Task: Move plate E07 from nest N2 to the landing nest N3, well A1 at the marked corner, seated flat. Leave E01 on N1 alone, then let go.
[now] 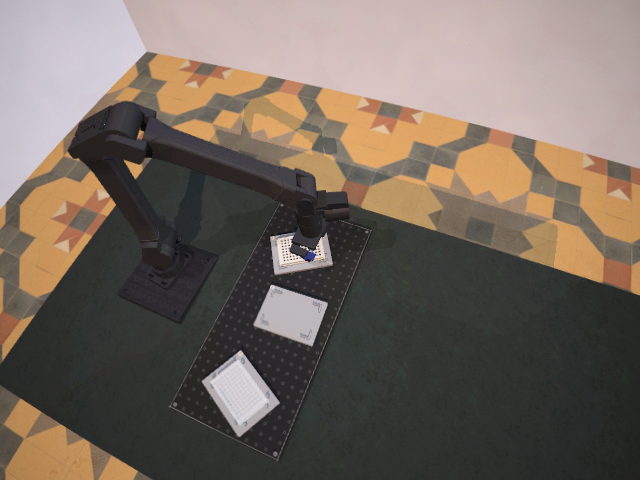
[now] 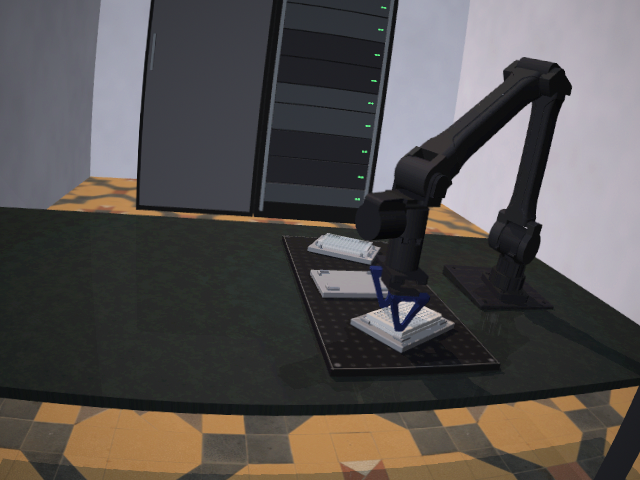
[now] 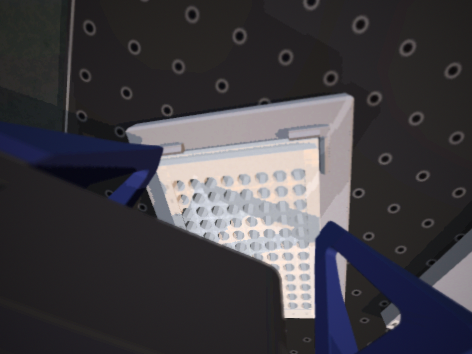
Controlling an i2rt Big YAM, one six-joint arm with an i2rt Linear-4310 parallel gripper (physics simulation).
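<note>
A cream-white plate with round wells (image 1: 284,253) (image 2: 429,312) (image 3: 250,162) sits on a pale nest (image 1: 305,270) (image 3: 240,117) at one end of the black board. My gripper (image 1: 305,253) (image 2: 391,316) (image 3: 244,195) is open over this plate, its blue fingertips near two opposite sides, with nothing held. The middle nest (image 1: 291,315) (image 2: 351,284) (image 3: 455,270) bears no plate. A whitish plate (image 1: 240,390) (image 2: 345,241) sits on the nest (image 1: 260,414) at the other end. I cannot read the labels or the A1 marks. The gripper body hides part of the first plate.
The perforated black board (image 1: 222,330) (image 2: 361,359) carries all three nests, each turned differently. The arm's base plate (image 1: 191,297) (image 2: 532,302) stands beside it on the dark green table (image 1: 439,361) (image 2: 155,310). A dark cabinet and equipment rack (image 2: 257,113) stand beyond the table.
</note>
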